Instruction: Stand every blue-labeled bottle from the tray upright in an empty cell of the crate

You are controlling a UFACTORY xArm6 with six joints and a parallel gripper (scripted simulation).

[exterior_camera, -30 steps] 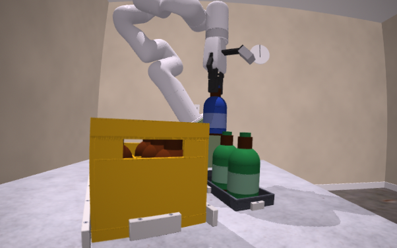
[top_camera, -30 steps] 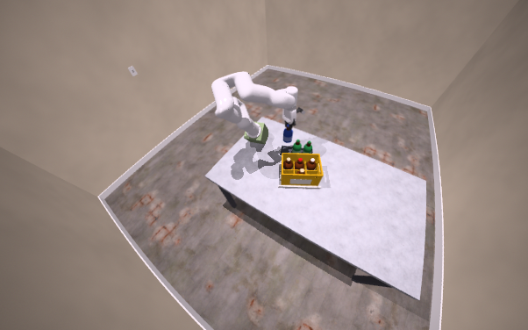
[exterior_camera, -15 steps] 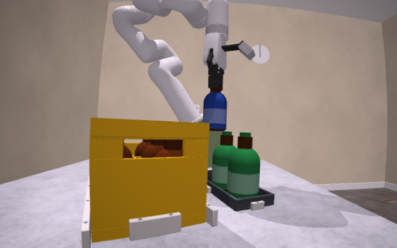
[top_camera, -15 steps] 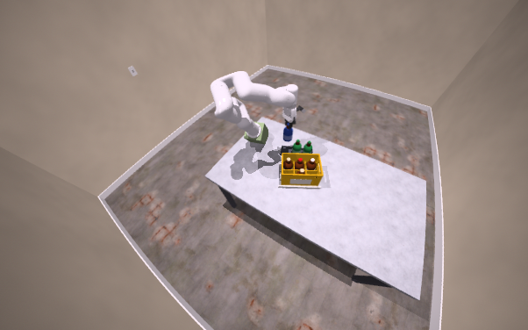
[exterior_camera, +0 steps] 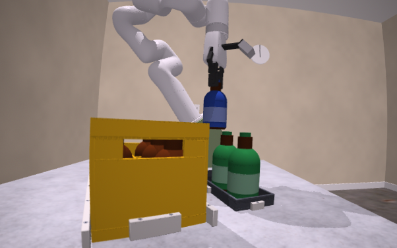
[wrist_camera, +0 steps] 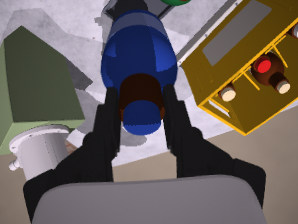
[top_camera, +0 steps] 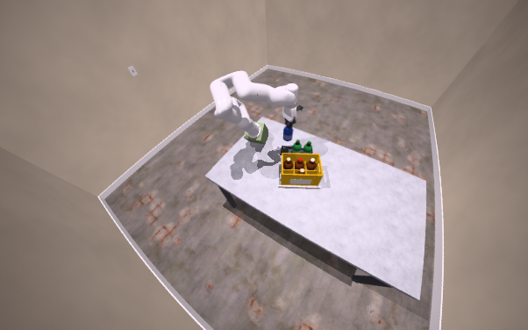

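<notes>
The blue-labeled bottle lies 70 mm below my hand. Also, from my hand: dark tray 80 mm ahead, 30 mm to the left, 300 mm below; then yellow crate 200 mm ahead, 170 mm to the right, 230 mm below.
</notes>
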